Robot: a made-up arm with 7 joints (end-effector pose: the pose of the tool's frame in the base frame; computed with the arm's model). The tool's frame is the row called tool.
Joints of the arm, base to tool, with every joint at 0 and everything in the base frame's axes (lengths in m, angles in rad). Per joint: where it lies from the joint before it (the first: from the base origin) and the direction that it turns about. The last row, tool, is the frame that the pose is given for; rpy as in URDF.
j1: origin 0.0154 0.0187 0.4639 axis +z
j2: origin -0.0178 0.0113 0.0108 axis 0 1 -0.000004
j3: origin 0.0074 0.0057 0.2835 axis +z
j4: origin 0.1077 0.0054 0.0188 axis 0 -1 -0.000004
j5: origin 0.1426 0.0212 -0.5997 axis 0 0.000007 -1
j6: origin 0.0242 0.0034 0.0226 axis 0 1 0.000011
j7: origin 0.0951 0.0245 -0.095 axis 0 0.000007 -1
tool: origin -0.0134 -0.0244 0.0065 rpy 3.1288 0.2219 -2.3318
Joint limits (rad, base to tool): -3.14..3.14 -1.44..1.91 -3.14..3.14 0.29..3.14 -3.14..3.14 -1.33..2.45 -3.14..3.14
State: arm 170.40 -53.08 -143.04 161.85 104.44 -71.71 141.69
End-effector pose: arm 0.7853 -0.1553 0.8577 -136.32 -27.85 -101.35
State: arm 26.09 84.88 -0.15 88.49 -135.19 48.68 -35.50
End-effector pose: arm 0.4072 0.2743 -0.3131 129.23 -0.63 56.39
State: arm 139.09 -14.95 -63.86 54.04 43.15 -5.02 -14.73
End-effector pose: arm 0.2905 0.7108 0.6515 -161.94 76.25 -80.93
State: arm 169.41 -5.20 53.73 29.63 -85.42 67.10 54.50
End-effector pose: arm -0.3929 -0.3647 0.2793 -125.25 -38.12 84.59
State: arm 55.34 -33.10 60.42 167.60 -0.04 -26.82 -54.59
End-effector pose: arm -0.3004 -0.4699 1.2541 39.91 -32.08 2.26
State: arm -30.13 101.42 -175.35 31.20 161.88 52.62 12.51
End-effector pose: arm -0.1083 0.0320 1.0843 9.67 3.53 -77.35
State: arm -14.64 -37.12 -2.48 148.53 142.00 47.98 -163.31
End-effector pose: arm -0.3061 0.0704 1.4882 43.76 -49.32 -111.53
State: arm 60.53 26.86 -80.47 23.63 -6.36 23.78 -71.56
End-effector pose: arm 0.5153 -0.2585 0.1843 159.61 -9.25 -76.67
